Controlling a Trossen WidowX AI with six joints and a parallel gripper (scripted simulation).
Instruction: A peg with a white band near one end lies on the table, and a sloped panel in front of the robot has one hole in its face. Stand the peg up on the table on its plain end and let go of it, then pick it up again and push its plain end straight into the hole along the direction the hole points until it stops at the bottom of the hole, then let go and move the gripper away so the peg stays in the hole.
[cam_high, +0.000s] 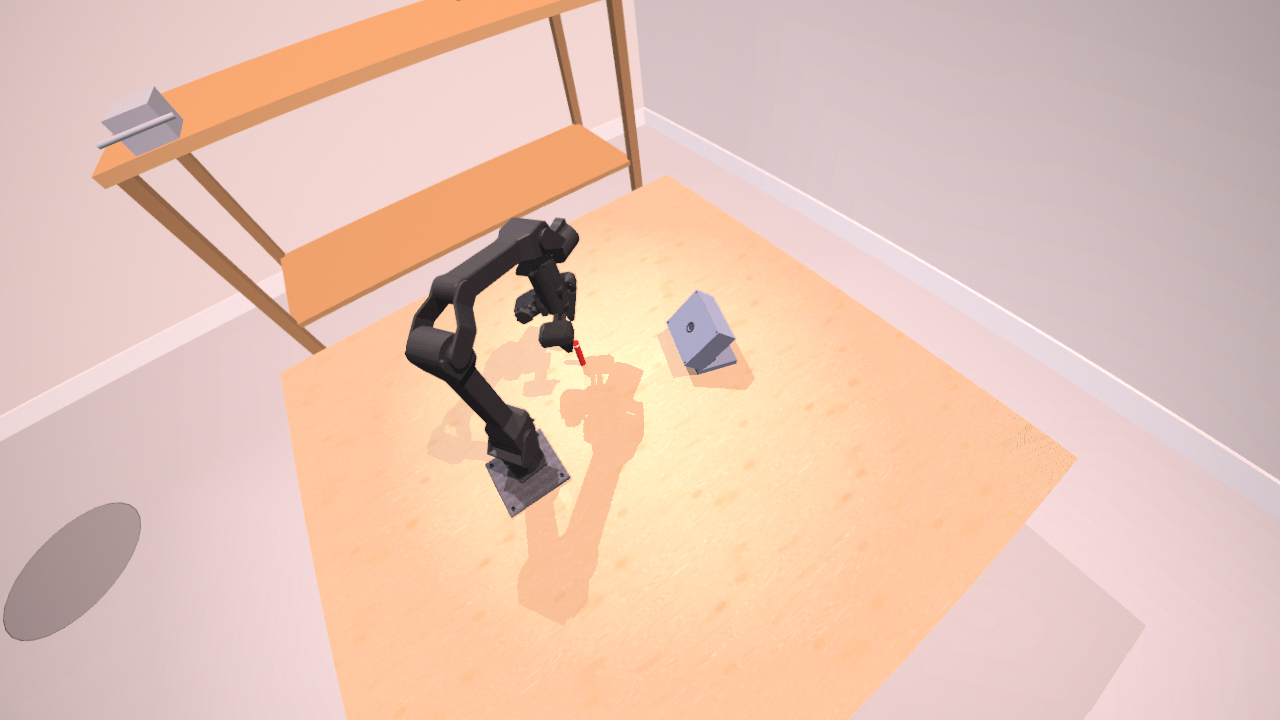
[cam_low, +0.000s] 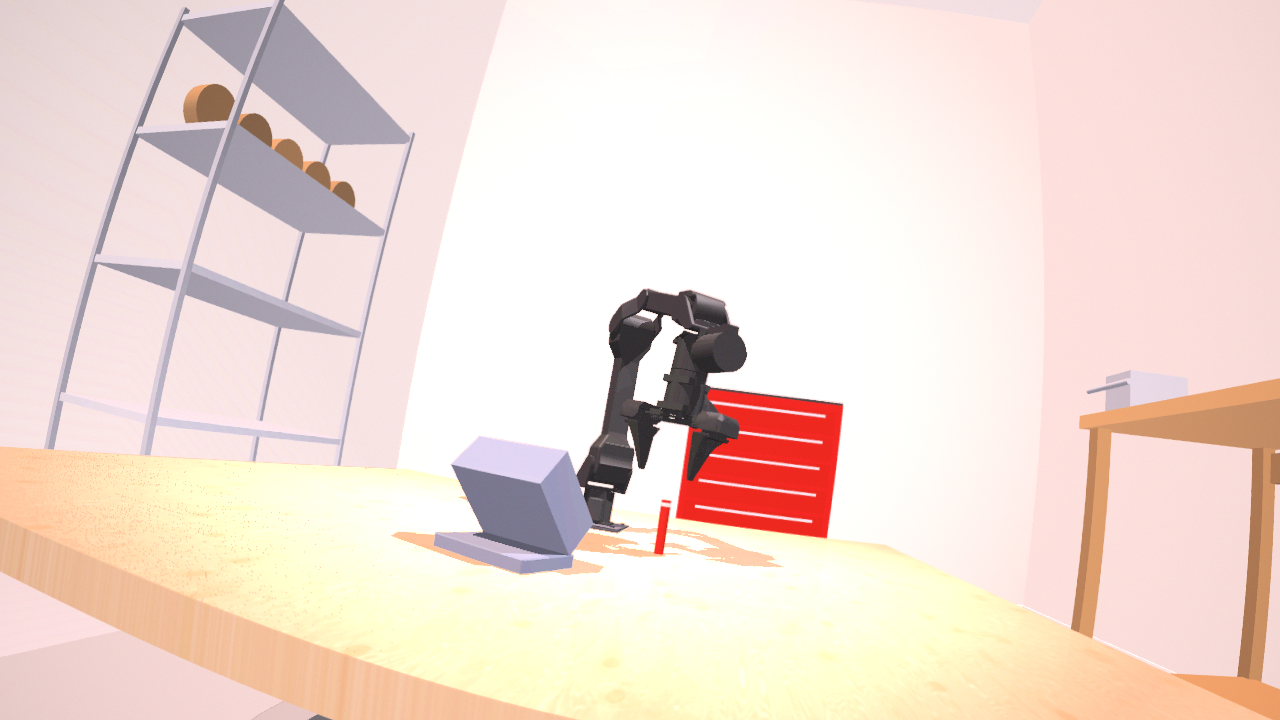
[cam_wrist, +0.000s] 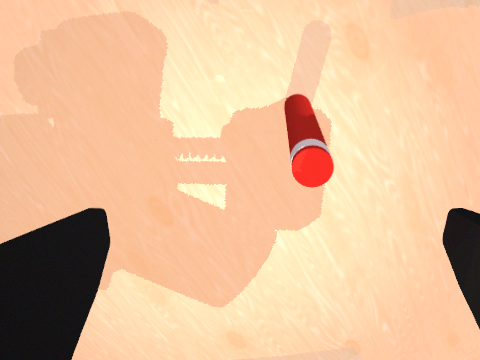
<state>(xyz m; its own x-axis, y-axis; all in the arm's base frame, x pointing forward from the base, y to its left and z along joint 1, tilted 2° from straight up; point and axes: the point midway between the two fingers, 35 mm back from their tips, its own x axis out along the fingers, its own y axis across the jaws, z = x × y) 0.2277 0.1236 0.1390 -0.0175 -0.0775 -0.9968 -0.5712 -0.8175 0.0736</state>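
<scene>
My gripper tip is now 10 mm short of the red peg, 10 mm to the right of it and 60 mm above it. The rest, counted from my gripper tip: grey sloped panel: 230 mm ahead, 150 mm to the right, 40 mm below.
</scene>
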